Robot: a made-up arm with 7 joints.
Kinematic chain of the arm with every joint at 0, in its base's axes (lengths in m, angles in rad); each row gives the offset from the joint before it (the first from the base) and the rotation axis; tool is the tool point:
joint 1: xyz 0 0 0 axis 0 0.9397 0.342
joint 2: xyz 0 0 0 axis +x
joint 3: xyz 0 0 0 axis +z
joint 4: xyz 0.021 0 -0.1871 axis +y
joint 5: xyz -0.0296 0 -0.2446 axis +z
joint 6: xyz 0 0 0 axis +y
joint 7: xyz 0 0 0 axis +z
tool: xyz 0 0 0
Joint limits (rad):
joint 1: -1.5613..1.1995
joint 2: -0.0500..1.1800
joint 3: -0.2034..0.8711
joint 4: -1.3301..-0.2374
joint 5: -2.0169..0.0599
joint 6: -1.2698..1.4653
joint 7: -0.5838..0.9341
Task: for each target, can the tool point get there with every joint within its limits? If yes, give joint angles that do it. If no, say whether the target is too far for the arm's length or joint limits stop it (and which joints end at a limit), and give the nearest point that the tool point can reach.
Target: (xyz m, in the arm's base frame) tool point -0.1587 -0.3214 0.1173
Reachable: no: joint limits stop it (at a limit: joint 1, joint 2, joint 3, joint 4) | nearest point 0.2352 -0.2276 0.1769 | short by 0.409 m
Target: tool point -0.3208 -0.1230 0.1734
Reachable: no: joint limits stop it (at a limit: joint 1, joint 3, joint 4) | nearest point -0.3802 -0.0366 -0.2075 | short by 0.395 m
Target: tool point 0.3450 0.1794 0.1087
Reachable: yes | joints -1.0375 0.9771 0.0194 -0.9982 -1.3016 -0.6392 -0.2280
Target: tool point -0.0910 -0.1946 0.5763
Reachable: no: too far | nearest point 0.1626 0.1266 0.3097 | short by 0.488 m
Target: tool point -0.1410 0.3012 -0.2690
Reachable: yes | joints 0.7248 0.7698 0.2073 -0.5932 -0.9155 1.1216 -0.4665
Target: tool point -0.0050 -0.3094 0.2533
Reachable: no: joint limits stop it (at a limit: joint 1, joint 2, joint 3, joint 4) | nearest point 0.2352 -0.2276 0.1769 | short by 0.265 m
